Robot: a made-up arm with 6 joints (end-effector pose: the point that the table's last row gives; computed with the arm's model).
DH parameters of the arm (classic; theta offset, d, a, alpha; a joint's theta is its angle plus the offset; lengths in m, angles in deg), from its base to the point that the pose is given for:
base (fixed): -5.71 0 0.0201 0
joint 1: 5.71 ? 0.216 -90
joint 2: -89.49 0 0.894 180
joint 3: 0.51 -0.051 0.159 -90
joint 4: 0 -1.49 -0.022 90
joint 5: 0 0.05 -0.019 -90
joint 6: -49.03 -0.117 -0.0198 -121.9
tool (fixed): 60.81 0 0 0
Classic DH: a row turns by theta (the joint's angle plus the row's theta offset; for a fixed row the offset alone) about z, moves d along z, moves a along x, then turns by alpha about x.
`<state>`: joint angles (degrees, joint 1 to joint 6).
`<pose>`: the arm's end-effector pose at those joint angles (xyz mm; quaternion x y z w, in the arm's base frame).
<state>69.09 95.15 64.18 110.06 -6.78 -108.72</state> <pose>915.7 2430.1 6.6 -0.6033 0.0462 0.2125 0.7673</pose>
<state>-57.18 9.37 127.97 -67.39 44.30 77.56</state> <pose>-252.9 415.7 2968.7 0.1193 -0.6062 -0.7767 0.1226</pose>
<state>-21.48 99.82 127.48 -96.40 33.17 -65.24</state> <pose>2307.7 -878.8 1429.1 0.8188 -0.1583 0.0355 0.5507</pose>
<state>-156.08 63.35 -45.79 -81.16 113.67 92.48</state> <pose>-588.3 -210.4 -294.8 -0.1812 -0.8588 -0.0927 0.4702</pose>
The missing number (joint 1, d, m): 0.74
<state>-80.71 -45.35 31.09 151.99 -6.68 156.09</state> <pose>64.9 274.9 2988.8 -0.1188 -0.4161 -0.6993 0.5689</pose>
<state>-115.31 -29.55 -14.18 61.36 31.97 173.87</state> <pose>-473.3 -1158.7 2168.7 0.4641 -0.2074 -0.5124 0.6921</pose>
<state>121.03 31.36 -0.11 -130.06 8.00 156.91</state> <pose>-1167.1 1759.0 760.8 -0.6184 -0.4114 0.4659 0.4809</pose>
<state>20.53 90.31 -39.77 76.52 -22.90 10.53</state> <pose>246.8 24.9 -596.1 0.7440 -0.1562 -0.6452 0.0757</pose>
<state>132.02 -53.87 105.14 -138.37 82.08 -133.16</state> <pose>1289.9 -1451.0 1761.4 -0.0121 -0.1921 0.0962 0.9766</pose>
